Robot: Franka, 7 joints.
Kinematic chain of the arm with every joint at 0, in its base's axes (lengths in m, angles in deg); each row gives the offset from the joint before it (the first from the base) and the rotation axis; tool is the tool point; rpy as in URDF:
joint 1: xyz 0 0 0.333 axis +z
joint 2: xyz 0 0 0 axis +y
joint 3: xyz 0 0 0.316 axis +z
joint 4: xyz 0.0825 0 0 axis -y
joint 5: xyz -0.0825 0 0.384 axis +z
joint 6: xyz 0 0 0 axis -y
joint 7: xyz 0.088 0 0 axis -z
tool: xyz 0 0 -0.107 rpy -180 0 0
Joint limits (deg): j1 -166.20..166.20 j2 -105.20..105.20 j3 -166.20..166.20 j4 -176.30..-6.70 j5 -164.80..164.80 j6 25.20..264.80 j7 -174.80..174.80
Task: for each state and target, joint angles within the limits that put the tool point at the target. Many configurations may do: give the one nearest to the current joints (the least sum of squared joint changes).
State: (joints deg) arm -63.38 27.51 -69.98 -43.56 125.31 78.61 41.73
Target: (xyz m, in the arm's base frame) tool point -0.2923 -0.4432 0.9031
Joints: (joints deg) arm -79.21 18.99 -79.93 -60.47 121.41 75.69 41.73
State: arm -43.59 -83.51 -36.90 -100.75 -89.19 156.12 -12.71
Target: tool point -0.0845 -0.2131 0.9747
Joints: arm -33.78 -57.06 -25.19 -99.98 -88.66 156.33 -12.71
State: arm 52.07 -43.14 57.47 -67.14 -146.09 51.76 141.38
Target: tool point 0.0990 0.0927 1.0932
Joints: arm 36.42 -17.36 17.09 -59.33 -138.71 62.91 141.38
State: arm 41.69 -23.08 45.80 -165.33 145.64 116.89 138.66
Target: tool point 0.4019 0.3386 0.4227
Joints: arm 16.11 -6.01 20.66 -136.16 150.05 116.43 138.66
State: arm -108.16 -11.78 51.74 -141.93 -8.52 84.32 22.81
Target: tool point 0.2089 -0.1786 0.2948
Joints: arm -95.74 -17.18 60.41 -149.48 -4.02 72.65 22.81
